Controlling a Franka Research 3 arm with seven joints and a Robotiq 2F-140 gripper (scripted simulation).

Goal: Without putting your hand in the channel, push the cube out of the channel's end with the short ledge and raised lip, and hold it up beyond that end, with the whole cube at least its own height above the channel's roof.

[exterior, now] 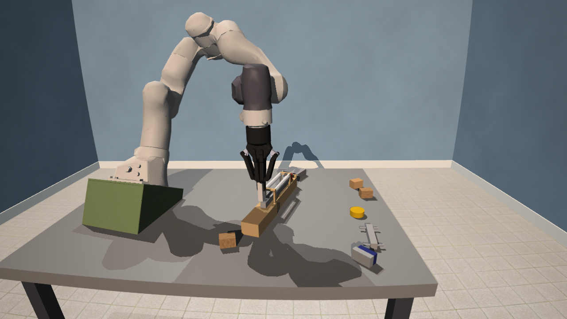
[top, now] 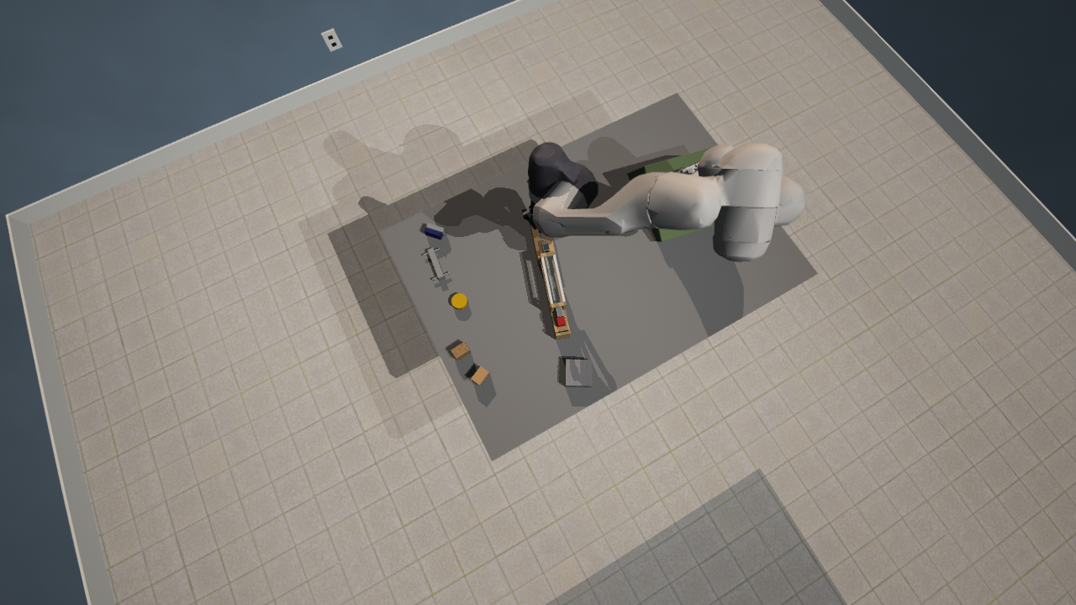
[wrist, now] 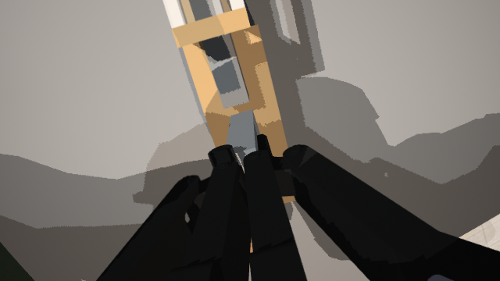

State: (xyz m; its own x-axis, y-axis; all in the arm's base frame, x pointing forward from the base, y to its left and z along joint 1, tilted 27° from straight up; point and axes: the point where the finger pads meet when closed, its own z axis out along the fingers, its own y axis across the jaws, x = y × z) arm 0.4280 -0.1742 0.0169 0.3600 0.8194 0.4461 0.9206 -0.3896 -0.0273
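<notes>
The red cube lies 26 cm to the left of my hand, 11 cm ahead of it and 6 cm below it. Also, from my hand: short grey bar 7 cm to the left, 6 cm below, 2 cm ahead; long wooden channel 14 cm to the left, 6 cm below, 6 cm ahead; long grey bar 18 cm to the left, 8 cm ahead, 6 cm below.
</notes>
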